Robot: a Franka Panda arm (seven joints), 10 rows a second.
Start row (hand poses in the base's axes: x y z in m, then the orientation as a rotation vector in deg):
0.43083, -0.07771, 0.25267, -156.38, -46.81, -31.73
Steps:
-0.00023, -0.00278, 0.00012, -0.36, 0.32, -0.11
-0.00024, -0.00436, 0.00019, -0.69, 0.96, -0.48
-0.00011, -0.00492, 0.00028, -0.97, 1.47, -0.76
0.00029, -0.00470, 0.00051, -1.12, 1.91, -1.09
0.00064, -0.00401, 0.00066, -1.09, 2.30, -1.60
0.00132, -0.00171, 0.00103, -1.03, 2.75, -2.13
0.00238, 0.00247, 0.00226, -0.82, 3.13, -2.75
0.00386, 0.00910, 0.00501, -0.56, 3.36, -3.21
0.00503, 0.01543, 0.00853, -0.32, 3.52, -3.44
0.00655, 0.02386, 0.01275, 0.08, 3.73, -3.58
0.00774, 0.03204, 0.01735, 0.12, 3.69, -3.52
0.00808, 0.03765, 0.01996, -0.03, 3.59, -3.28
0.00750, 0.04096, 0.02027, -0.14, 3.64, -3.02
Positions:
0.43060, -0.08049, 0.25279, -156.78, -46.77, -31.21
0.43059, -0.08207, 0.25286, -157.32, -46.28, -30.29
0.43072, -0.08263, 0.25295, -157.75, -45.93, -29.55
0.43112, -0.08241, 0.25318, -158.08, -45.45, -28.95
0.43147, -0.08172, 0.25333, -158.35, -44.66, -28.51
0.43215, -0.07942, 0.25370, -158.59, -43.82, -28.00
0.43321, -0.07524, 0.25493, -158.74, -42.80, -27.64
0.43469, -0.06861, 0.25768, -158.75, -42.00, -27.48
0.43586, -0.06228, 0.26120, -158.65, -41.54, -27.36
0.43738, -0.05385, 0.26542, -158.36, -41.12, -27.21
0.43857, -0.04567, 0.27002, -158.30, -41.19, -27.26
0.43891, -0.04006, 0.27263, -158.31, -41.60, -27.32
0.43833, -0.03675, 0.27294, -158.27, -41.99, -27.17

